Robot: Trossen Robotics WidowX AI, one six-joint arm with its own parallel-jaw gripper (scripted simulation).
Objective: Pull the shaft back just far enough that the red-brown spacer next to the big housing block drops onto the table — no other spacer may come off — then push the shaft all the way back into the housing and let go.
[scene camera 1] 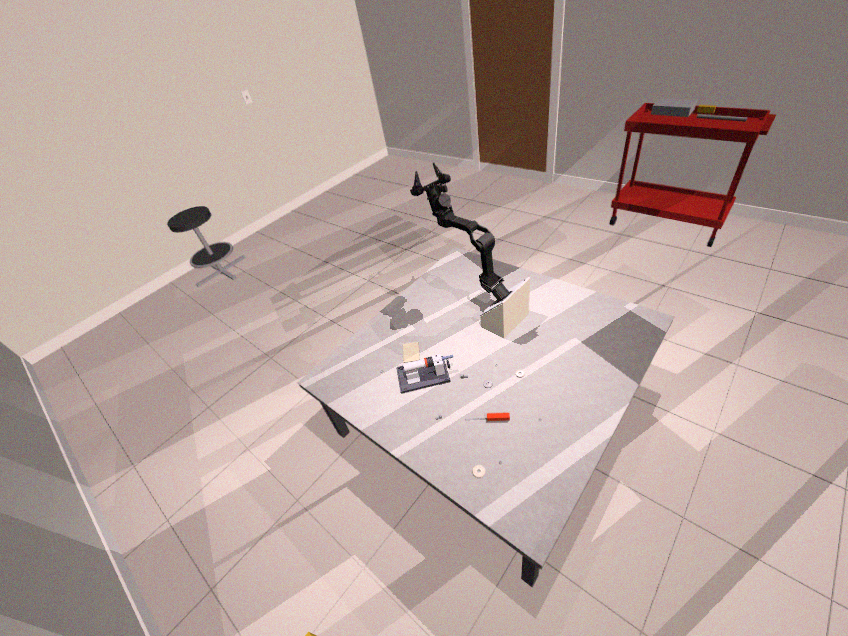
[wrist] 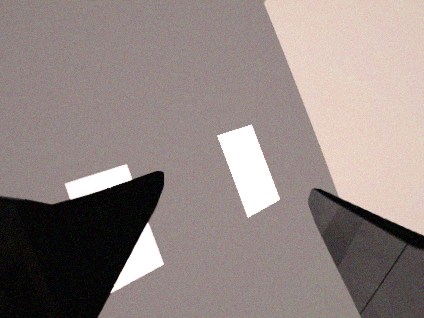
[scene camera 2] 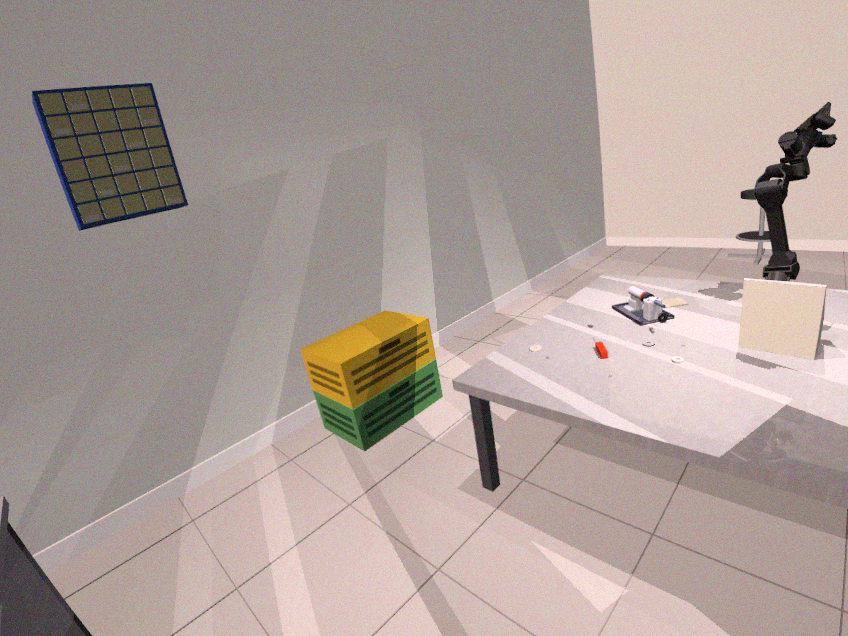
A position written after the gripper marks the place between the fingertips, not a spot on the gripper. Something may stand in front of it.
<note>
The gripper (scene camera 2: 821, 108) is open, holding nothing. Further things: a housing assembly (scene camera 1: 412, 376).
The gripper is seen too in the wrist view (wrist: 236, 186). The housing assembly shows as well in scene camera 2 (scene camera 2: 647, 312).
</note>
